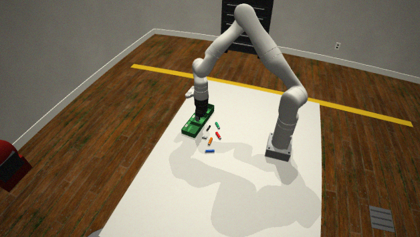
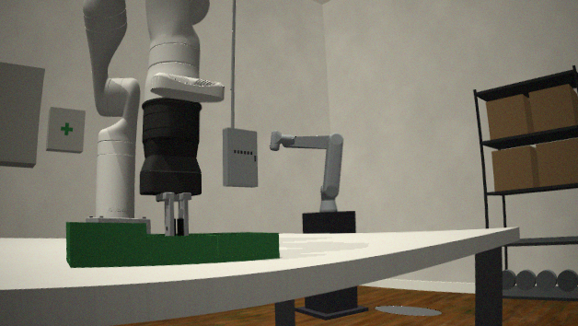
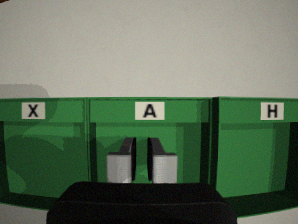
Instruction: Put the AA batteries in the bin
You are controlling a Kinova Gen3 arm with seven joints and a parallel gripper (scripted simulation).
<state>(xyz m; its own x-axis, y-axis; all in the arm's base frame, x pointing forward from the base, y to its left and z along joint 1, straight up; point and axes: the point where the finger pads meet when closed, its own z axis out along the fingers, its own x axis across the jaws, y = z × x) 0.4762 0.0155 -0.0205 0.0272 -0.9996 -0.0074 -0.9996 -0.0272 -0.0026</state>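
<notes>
The green bin marked H lies 10 mm to the right of my hand and 10 mm below it. From my hand the other things lie so: green battery: 120 mm behind, 30 mm below, 20 mm to the right; pale piece: 100 mm behind, 90 mm to the left, 30 mm below; black battery: 80 mm behind, 30 mm below, 20 mm to the left.
</notes>
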